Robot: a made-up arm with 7 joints. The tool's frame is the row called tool. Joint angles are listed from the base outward. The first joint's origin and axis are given. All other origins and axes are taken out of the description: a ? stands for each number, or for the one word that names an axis. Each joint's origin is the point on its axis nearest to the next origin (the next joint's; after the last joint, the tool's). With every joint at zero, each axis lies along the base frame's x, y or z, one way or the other. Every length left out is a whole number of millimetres.
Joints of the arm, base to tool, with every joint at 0 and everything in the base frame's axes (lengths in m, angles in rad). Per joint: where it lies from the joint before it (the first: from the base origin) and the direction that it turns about. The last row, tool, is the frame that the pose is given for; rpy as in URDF.
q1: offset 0 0 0.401 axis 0 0 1
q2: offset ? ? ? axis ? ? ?
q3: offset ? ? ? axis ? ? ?
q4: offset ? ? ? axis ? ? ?
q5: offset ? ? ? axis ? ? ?
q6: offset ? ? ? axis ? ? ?
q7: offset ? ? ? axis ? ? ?
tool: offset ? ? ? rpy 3.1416 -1.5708 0
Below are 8 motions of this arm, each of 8 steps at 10 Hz.
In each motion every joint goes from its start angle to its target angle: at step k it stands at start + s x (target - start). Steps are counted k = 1, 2, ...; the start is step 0. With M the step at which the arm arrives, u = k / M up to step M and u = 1 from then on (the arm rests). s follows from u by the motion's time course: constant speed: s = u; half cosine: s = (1 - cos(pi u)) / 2; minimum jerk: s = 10 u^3 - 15 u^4 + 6 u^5.
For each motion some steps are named. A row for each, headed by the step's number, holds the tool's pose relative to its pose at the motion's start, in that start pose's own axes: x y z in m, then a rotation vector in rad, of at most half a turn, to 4 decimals.
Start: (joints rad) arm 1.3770 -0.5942 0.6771 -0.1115 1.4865 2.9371 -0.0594
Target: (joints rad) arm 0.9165 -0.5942 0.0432 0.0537 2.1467 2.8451 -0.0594
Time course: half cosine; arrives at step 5
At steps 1, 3, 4, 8:
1: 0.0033 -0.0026 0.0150 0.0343 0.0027 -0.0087
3: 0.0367 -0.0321 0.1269 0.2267 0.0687 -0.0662
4: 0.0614 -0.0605 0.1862 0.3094 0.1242 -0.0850
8: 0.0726 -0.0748 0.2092 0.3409 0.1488 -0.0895

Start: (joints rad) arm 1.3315 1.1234 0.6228 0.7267 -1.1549 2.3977 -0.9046
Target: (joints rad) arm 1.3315 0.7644 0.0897 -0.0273 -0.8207 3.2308 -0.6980
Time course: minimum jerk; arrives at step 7
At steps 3, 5, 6, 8:
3: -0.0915 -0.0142 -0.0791 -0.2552 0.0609 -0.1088
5: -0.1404 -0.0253 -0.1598 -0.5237 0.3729 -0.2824
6: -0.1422 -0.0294 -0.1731 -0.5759 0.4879 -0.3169
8: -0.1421 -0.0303 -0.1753 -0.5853 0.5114 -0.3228

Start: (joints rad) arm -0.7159 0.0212 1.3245 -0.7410 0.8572 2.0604 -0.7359
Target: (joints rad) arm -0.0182 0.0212 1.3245 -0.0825 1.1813 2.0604 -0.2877
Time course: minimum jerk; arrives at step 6
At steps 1, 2, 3, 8:
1: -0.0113 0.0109 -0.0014 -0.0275 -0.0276 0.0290
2: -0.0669 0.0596 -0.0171 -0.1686 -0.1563 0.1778
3: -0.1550 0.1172 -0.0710 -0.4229 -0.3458 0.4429
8: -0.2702 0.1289 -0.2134 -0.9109 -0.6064 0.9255

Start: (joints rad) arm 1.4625 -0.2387 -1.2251 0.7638 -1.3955 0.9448 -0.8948
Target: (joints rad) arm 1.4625 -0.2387 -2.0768 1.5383 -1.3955 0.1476 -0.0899
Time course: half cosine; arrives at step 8
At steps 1, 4, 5, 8:
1: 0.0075 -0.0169 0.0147 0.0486 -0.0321 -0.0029
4: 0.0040 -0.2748 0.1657 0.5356 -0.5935 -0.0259
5: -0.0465 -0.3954 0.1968 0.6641 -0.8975 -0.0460
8: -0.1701 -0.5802 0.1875 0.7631 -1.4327 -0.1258

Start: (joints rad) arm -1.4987 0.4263 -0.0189 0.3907 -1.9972 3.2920 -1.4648
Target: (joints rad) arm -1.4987 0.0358 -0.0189 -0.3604 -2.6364 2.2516 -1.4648
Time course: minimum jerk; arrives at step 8
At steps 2, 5, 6, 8:
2: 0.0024 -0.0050 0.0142 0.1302 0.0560 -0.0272
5: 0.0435 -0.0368 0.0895 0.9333 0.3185 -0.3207
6: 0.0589 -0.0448 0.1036 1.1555 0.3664 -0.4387
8: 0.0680 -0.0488 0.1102 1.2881 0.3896 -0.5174

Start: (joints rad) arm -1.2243 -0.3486 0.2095 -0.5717 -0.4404 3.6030 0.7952
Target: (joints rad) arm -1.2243 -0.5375 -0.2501 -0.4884 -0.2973 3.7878 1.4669
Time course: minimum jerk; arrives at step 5
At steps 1, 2, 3, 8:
1: -0.0022 -0.0106 -0.0073 0.0052 -0.0027 0.0618
2: -0.0090 -0.0599 -0.0405 0.0231 -0.0152 0.3396
3: -0.0091 -0.1338 -0.0873 0.0349 -0.0308 0.7317
8: 0.0003 -0.2010 -0.1271 0.0344 -0.0394 1.0731

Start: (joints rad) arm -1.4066 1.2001 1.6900 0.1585 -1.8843 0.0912 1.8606
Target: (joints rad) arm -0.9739 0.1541 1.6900 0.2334 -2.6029 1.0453 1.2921
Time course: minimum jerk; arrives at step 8
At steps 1, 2, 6, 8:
1: 0.0033 0.0010 0.0170 0.0005 0.0068 -0.0077
2: 0.0202 0.0120 0.1092 0.0015 0.0414 -0.0553
6: -0.0123 0.4604 0.7783 0.0183 0.0094 -0.7689
8: -0.0482 0.5502 0.8251 0.0467 -0.0512 -0.8728

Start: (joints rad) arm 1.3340 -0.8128 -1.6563 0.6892 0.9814 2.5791 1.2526
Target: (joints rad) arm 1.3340 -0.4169 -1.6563 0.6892 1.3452 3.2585 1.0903
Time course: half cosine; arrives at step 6
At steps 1, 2, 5, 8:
1: 0.0168 -0.0030 0.0096 0.0448 0.0594 -0.0009
2: 0.0621 -0.0111 0.0334 0.1647 0.2257 -0.0111
5: 0.2215 -0.0408 0.1019 0.5654 0.8934 -0.1401
8: 0.2364 -0.0437 0.1076 0.5997 0.9623 -0.1598

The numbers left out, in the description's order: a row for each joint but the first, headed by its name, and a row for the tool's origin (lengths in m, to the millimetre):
q2: xyz 0 -0.076 0, axis 0 -1 0
q3: xyz 0 0 0.494, axis 0 0 1
q4: xyz 0.024 0.07 0, axis 0 1 0
q5: xyz -0.028 0 0.503, axis 0 0 1
q6: xyz 0 -0.082 0, axis 0 -1 0
q7: xyz 0.009 0 0.069, axis 1 0 0
tool: xyz 0 0 0

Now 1 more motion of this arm.
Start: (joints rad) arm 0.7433 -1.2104 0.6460 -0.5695 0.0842 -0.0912 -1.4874
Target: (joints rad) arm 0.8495 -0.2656 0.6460 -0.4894 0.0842 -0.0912 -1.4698
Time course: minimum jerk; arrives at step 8
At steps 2, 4, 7, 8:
2: 0.0690 0.0061 -0.0621 -0.0559 0.0388 -0.0609
4: 0.3006 -0.0439 -0.3244 -0.2723 0.1905 -0.2895
7: 0.4760 -0.2484 -0.6594 -0.5446 0.3799 -0.5567
8: 0.4793 -0.2575 -0.6700 -0.5538 0.3862 -0.5653

